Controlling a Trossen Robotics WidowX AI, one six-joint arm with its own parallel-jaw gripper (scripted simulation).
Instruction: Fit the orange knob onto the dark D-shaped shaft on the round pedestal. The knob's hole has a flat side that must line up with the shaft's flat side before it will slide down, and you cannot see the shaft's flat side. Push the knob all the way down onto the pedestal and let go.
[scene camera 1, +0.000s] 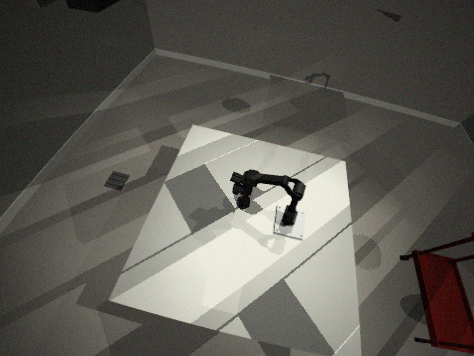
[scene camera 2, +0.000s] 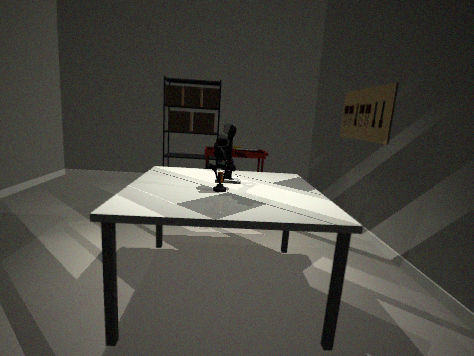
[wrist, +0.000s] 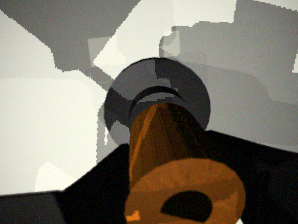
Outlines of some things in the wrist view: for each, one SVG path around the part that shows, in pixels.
My gripper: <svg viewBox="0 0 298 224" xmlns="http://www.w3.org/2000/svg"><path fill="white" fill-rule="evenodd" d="M129 144L119 145L90 171L70 186L64 188L63 191L55 189L0 195L0 224L127 224L124 208ZM205 131L244 183L243 188L246 192L246 199L240 218L242 224L298 224L298 153L269 147L260 143L257 144L257 142L250 142L212 130Z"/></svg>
An orange knob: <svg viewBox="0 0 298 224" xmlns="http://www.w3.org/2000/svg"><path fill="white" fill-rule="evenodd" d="M147 107L134 120L130 131L124 208L126 223L236 224L240 220L245 207L246 192L243 188L244 183L216 147L216 144L198 124L192 113L183 106L174 103L159 103Z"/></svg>
